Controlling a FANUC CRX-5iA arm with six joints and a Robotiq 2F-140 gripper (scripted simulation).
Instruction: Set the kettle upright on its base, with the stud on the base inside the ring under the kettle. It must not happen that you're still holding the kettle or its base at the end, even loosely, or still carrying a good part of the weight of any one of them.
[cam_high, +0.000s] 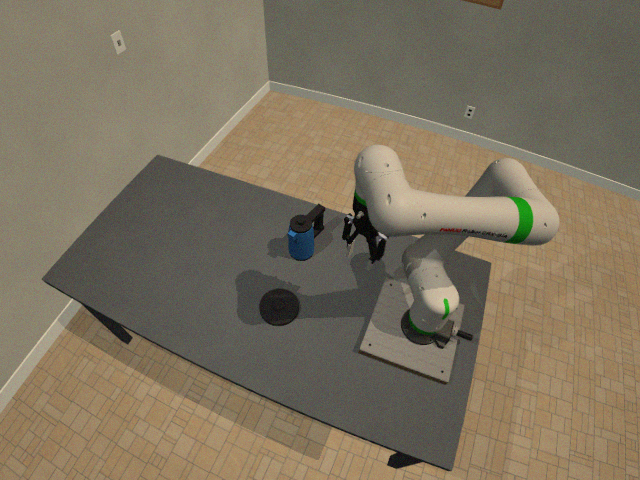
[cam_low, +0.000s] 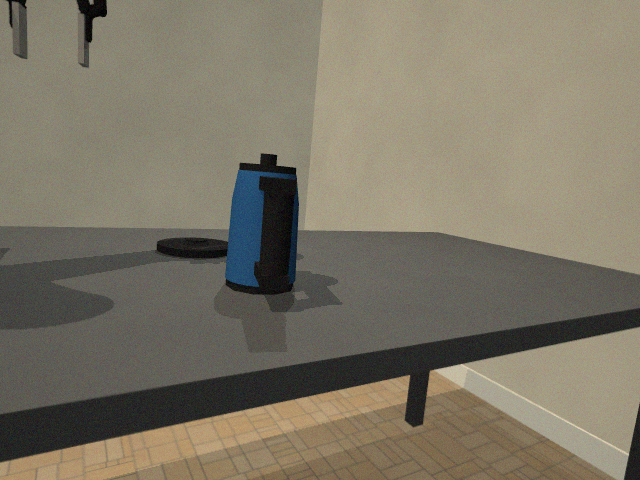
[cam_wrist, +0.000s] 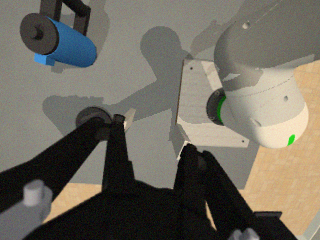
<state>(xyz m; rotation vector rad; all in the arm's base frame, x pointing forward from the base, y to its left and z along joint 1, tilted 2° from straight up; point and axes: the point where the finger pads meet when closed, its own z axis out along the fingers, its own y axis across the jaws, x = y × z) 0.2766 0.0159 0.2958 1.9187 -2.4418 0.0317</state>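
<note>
Right now the blue kettle is 27 cm ahead of my hand, 18 cm to the right of it and 23 cm below it. From my hand the other things lie so: round black base 24 cm ahead, 13 cm to the left, 32 cm below.
</note>
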